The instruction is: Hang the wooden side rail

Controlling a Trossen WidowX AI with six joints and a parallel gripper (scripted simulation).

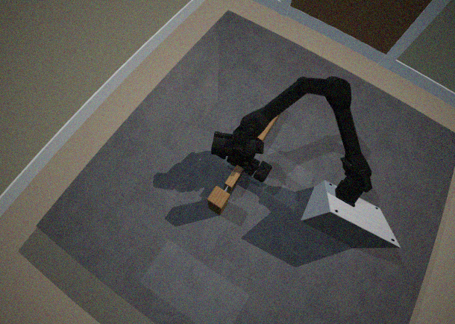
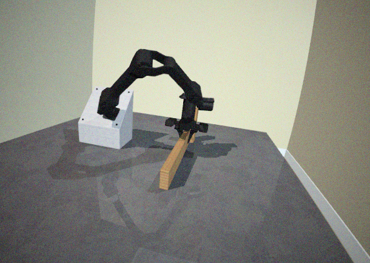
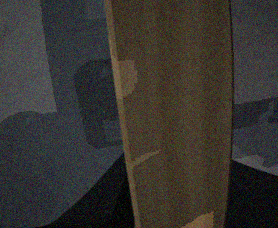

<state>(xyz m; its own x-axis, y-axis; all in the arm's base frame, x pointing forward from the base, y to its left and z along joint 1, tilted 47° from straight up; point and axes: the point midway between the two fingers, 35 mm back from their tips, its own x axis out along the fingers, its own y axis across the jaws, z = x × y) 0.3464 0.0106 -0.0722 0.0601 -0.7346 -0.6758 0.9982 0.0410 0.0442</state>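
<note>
Right now my gripper tip is 150 mm to the right of the wooden headboard post and 40 mm below it.
</note>
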